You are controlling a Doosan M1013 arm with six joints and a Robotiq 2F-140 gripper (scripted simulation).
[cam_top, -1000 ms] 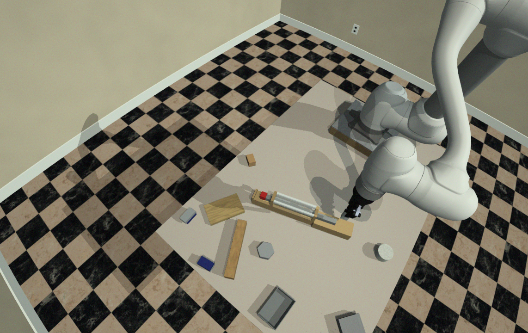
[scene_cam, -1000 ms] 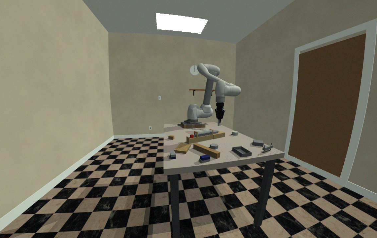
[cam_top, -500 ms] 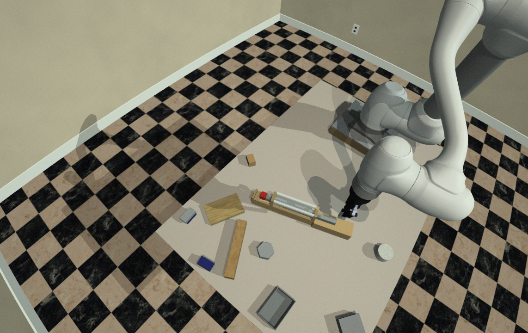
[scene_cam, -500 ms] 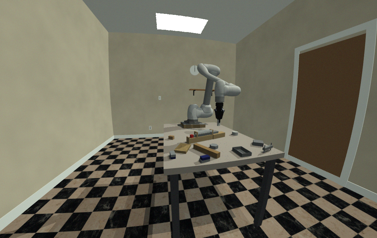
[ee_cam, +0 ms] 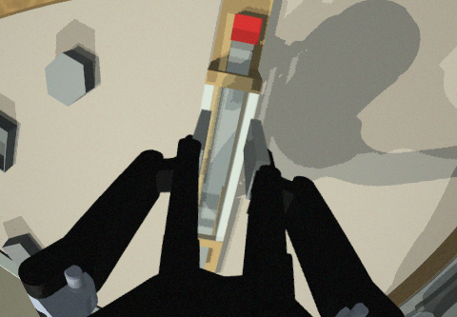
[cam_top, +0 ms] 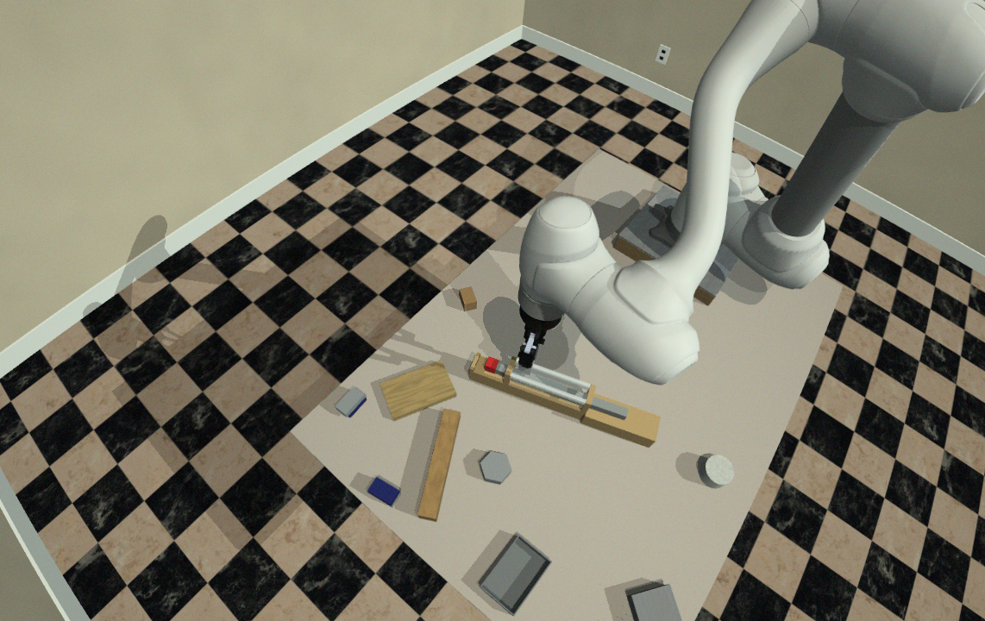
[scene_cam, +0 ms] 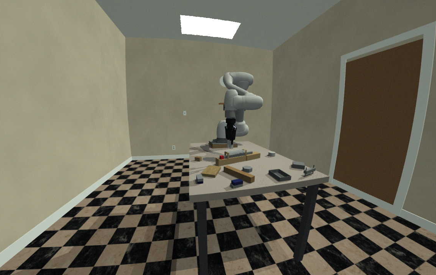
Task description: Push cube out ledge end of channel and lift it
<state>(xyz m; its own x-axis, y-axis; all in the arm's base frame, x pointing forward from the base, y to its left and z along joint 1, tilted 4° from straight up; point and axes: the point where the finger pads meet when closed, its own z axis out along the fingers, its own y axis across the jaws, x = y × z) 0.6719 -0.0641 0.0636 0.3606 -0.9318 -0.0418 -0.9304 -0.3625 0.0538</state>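
Now: the red cube 30 mm ahead of my hand, 70 mm to the right of it and 100 mm below it. From my hand the other things lie so: wooden board: 170 mm ahead, 160 mm to the right, 140 mm below; wooden bar: 250 mm ahead, 10 mm to the right, 140 mm below; raised frame: 20 mm behind, 60 mm to the left, 100 mm below.
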